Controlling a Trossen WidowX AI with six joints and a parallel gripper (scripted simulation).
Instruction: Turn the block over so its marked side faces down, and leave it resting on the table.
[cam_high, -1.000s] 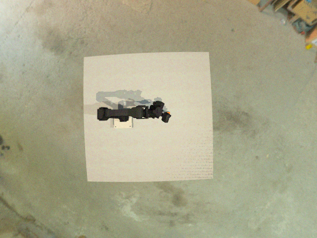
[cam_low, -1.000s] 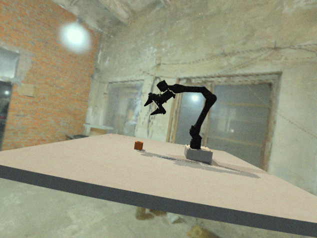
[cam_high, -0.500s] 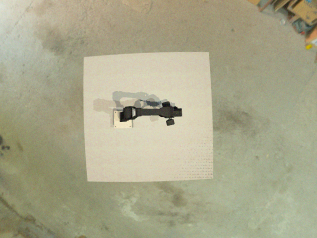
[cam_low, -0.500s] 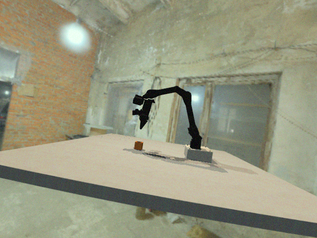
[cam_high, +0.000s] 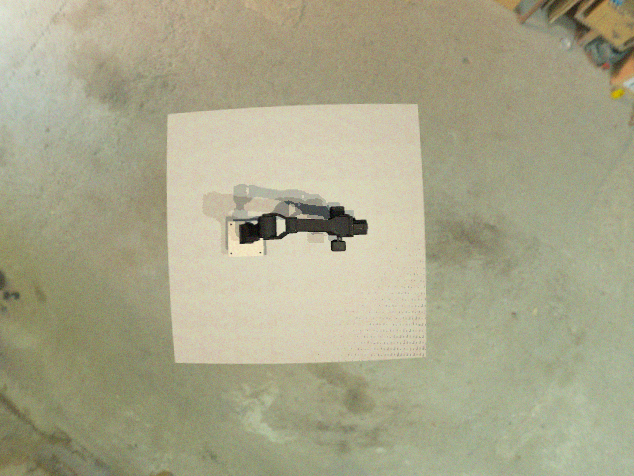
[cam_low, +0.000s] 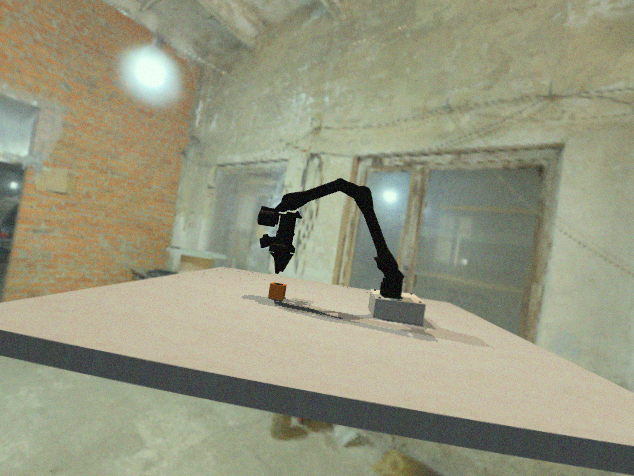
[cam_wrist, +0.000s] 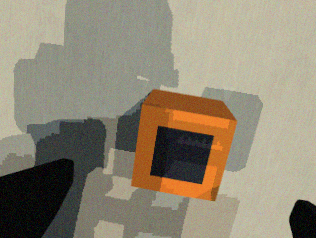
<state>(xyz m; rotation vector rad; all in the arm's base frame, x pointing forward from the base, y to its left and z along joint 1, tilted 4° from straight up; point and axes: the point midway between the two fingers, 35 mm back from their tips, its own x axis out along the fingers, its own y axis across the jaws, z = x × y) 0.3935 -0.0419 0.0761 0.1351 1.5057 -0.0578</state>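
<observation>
Now: the block 5 cm below my gripper tip.
</observation>
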